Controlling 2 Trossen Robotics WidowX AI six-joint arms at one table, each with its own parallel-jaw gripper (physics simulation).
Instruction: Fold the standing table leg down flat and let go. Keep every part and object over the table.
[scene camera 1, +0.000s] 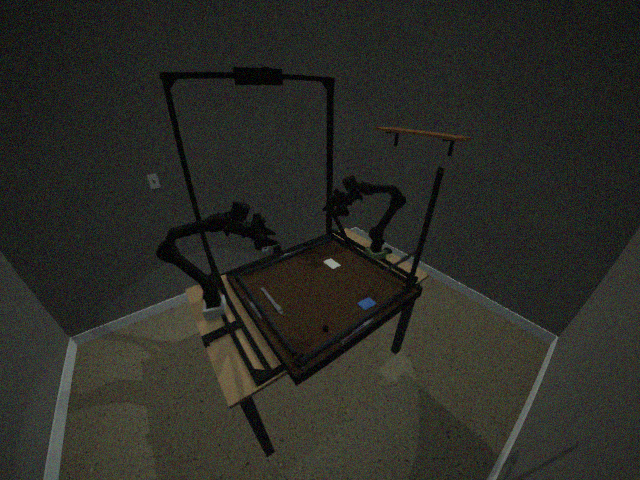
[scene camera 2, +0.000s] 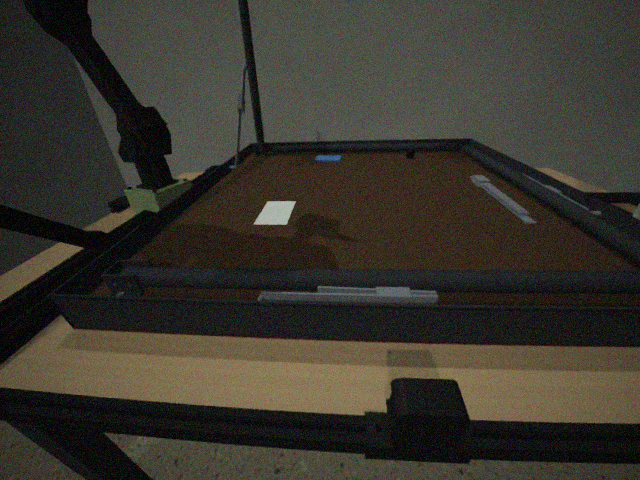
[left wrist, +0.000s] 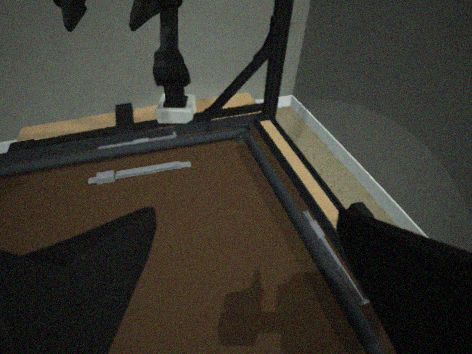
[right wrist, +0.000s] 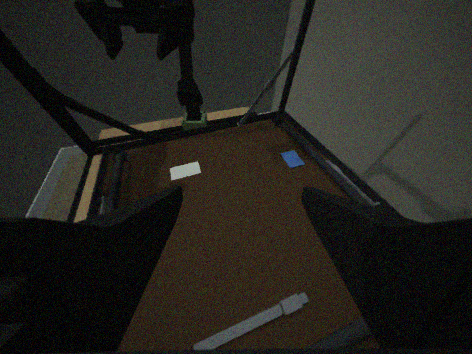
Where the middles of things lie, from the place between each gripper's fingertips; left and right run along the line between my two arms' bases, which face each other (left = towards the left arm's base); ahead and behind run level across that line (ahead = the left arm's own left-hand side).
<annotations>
I see my right gripper 32 cm above the grey bar (scene camera 2: 479, 180), 7 cm to the left of it and 2 cm short of it. The rest, counted from my right hand: white card (scene camera 2: 274, 212) 35 cm to the left, 33 cm below, 11 cm behind.
Right now my left hand is 33 cm above the white card, 4 cm to the right of it and 1 cm short of it. Round my left hand: grey bar (39 cm to the right, 32 cm below, 14 cm ahead).
</annotations>
